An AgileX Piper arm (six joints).
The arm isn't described. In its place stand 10 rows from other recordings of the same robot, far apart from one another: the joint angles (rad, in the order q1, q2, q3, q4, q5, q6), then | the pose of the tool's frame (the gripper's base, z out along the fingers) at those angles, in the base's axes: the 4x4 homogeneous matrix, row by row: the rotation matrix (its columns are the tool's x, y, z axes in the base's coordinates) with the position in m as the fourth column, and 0 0 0 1 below.
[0.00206, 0.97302, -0.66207, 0.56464, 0.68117, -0.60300] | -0.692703, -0.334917, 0.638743, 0.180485; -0.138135, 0.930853, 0.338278, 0.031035; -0.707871, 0.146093, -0.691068, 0.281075; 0, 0, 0, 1
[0.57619, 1.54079, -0.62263, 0.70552, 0.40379, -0.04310] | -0.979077, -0.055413, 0.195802, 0.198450; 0.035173, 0.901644, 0.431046, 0.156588; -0.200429, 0.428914, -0.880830, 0.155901; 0, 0, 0, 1
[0.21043, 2.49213, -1.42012, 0.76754, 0.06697, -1.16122] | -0.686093, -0.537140, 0.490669, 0.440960; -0.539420, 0.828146, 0.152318, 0.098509; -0.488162, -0.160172, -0.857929, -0.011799; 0, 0, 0, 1
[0.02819, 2.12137, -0.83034, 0.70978, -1.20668, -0.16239] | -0.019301, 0.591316, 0.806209, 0.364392; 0.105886, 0.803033, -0.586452, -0.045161; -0.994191, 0.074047, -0.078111, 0.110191; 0, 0, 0, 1
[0.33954, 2.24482, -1.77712, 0.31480, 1.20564, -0.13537] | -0.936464, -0.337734, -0.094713, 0.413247; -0.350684, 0.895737, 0.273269, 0.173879; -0.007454, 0.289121, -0.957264, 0.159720; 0, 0, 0, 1
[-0.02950, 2.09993, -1.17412, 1.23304, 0.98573, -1.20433] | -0.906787, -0.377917, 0.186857, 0.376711; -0.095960, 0.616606, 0.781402, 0.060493; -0.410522, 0.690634, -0.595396, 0.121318; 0, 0, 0, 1
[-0.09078, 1.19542, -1.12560, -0.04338, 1.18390, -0.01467] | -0.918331, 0.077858, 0.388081, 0.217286; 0.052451, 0.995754, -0.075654, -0.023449; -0.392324, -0.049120, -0.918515, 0.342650; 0, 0, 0, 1
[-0.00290, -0.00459, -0.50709, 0.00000, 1.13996, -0.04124] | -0.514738, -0.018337, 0.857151, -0.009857; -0.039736, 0.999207, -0.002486, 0.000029; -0.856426, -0.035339, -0.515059, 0.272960; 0, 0, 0, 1
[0.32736, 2.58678, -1.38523, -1.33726, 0.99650, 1.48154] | -0.923316, 0.205838, 0.324218, 0.399398; -0.119864, 0.647599, -0.752495, 0.057131; -0.364856, -0.733653, -0.573266, -0.028615; 0, 0, 0, 1
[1.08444, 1.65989, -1.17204, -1.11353, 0.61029, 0.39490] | 0.098362, -0.641048, 0.761172, 0.210918; -0.902621, 0.264612, 0.339493, 0.298809; -0.419046, -0.720443, -0.552596, 0.273007; 0, 0, 0, 1
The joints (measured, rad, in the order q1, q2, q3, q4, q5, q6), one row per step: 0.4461 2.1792 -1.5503 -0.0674 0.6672 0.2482; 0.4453 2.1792 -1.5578 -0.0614 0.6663 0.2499; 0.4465 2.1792 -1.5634 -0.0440 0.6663 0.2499; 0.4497 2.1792 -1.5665 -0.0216 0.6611 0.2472; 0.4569 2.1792 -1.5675 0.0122 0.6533 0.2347; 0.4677 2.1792 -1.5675 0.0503 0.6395 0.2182; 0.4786 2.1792 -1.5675 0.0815 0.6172 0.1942; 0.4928 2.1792 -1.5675 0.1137 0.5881 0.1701; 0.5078 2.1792 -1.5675 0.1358 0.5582 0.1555; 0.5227 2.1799 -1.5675 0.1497 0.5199 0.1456; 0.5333 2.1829 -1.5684 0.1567 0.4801 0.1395; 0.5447 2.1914 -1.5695 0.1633 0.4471 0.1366
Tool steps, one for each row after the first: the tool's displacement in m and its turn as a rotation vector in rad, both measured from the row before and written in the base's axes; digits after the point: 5 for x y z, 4 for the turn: 0.00138 0.00064 0.00195 0.0089 -0.0051 -0.0054; 0.00030 0.00183 0.00141 0.0159 0.0014 -0.0076; -0.00026 0.00289 0.00095 0.0202 0.0006 -0.0054; -0.00150 0.00501 0.00052 0.0259 0.0029 0.0019; -0.00207 0.00678 0.00054 0.0299 -0.0009 0.0065; -0.00132 0.00668 0.00092 0.0253 -0.0131 0.0159; -0.00160 0.00817 0.00127 0.0284 -0.0193 0.0173; -0.00162 0.00794 0.00134 0.0240 -0.0218 0.0137; -0.00092 0.00770 0.00142 0.0226 -0.0308 0.0118; 0.00042 0.00578 0.00073 0.0188 -0.0326 0.0070; -0.00023 0.00594 -0.00206 0.0143 -0.0210 0.0059
